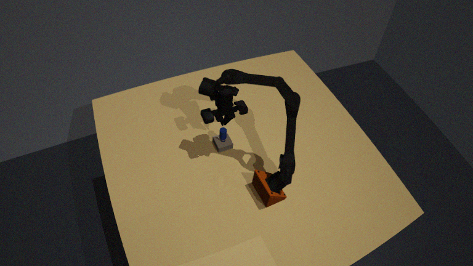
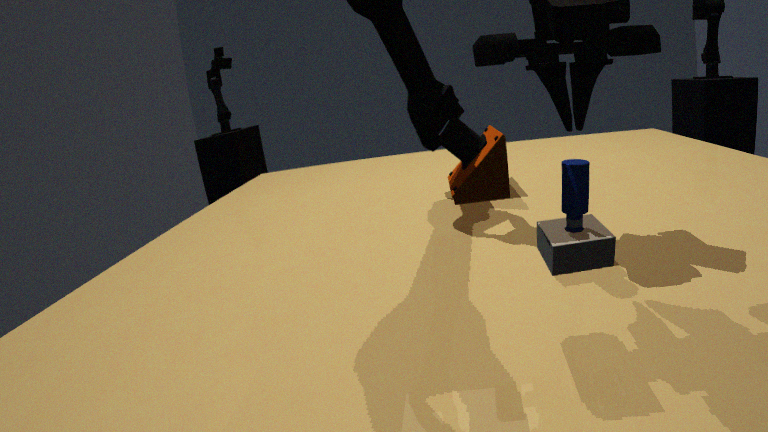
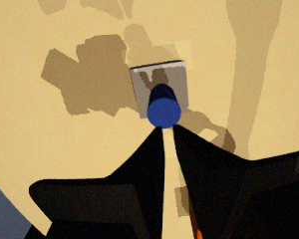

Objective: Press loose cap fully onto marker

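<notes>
My gripper tip is now 60 mm above the blue marker cap. Also, from my gripper tip: grey holder block 120 mm below.
</notes>
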